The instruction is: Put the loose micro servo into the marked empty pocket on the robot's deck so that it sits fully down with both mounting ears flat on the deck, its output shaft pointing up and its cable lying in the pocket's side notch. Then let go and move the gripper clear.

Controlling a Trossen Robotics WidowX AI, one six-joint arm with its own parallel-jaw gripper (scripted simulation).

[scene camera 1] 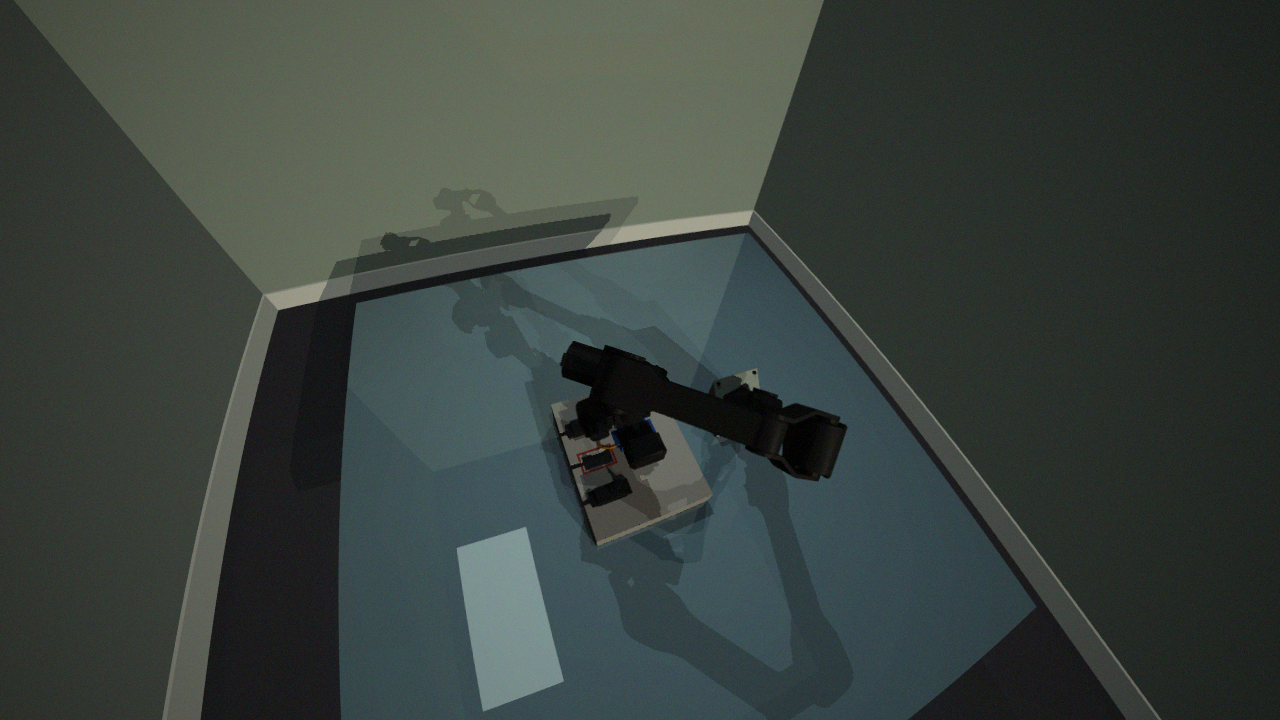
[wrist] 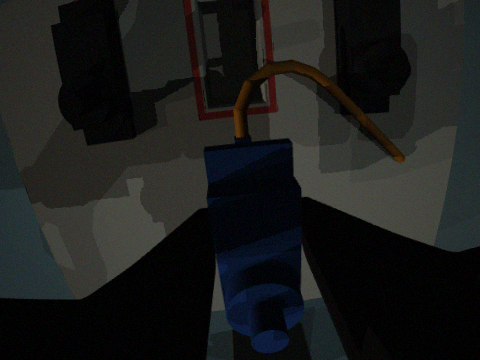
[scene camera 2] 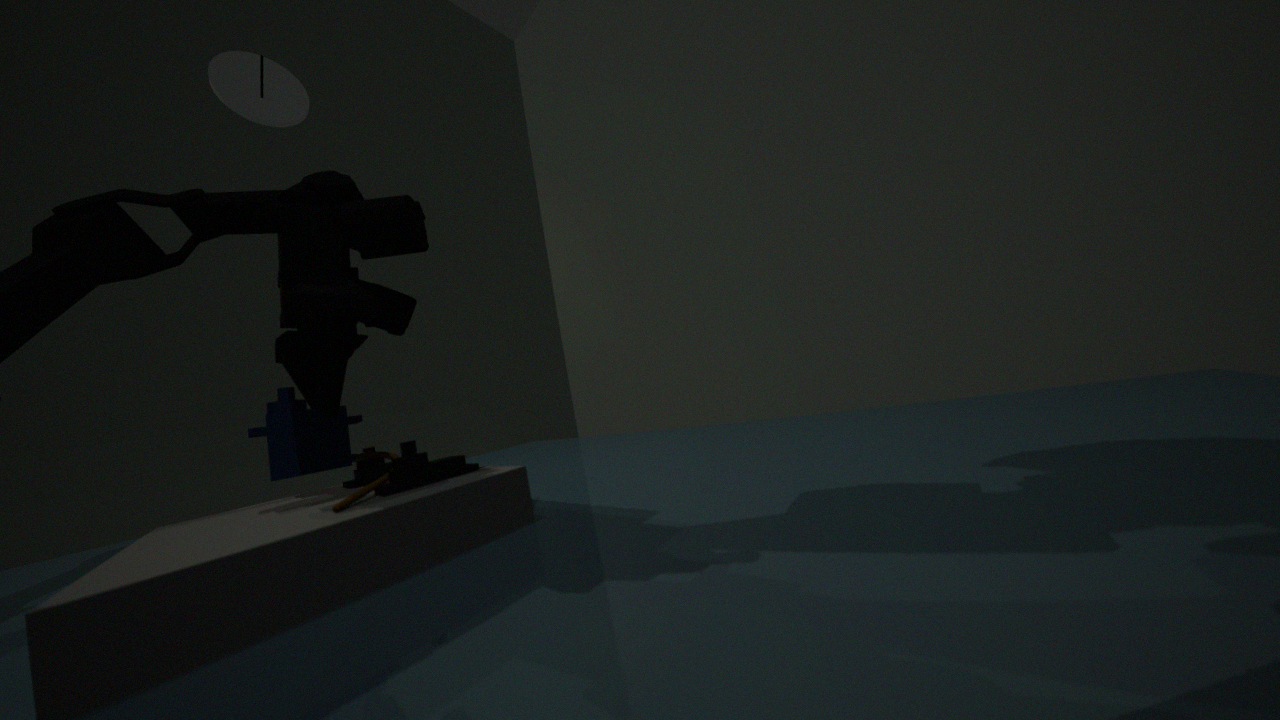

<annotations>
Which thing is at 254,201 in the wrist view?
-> A blue micro servo.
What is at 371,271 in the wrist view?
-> My gripper.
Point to a blue micro servo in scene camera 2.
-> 300,441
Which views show my gripper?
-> Scene camera 1, the wrist view and scene camera 2: all of them.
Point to a grey deck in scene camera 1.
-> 660,490
</annotations>
